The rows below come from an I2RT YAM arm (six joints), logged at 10 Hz.
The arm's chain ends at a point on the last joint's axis. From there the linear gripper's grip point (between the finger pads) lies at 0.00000 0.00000 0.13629 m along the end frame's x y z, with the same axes.
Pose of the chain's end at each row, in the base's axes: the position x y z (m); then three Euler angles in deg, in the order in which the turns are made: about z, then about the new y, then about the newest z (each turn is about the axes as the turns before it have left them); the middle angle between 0 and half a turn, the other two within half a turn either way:
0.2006 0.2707 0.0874 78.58 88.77 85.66
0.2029 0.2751 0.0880 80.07 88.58 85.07
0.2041 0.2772 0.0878 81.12 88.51 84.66
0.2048 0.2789 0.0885 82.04 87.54 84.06
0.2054 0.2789 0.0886 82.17 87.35 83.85
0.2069 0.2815 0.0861 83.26 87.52 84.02
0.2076 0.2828 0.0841 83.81 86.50 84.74
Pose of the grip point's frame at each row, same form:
0.2276 0.4043 0.0903 78.58 88.77 85.66
0.2264 0.4093 0.0914 80.07 88.58 85.07
0.2251 0.4118 0.0913 81.12 88.51 84.66
0.2237 0.4138 0.0943 82.04 87.54 84.06
0.2239 0.4138 0.0949 82.17 87.35 83.85
0.2229 0.4167 0.0920 83.26 87.52 84.02
0.2223 0.4180 0.0924 83.81 86.50 84.74

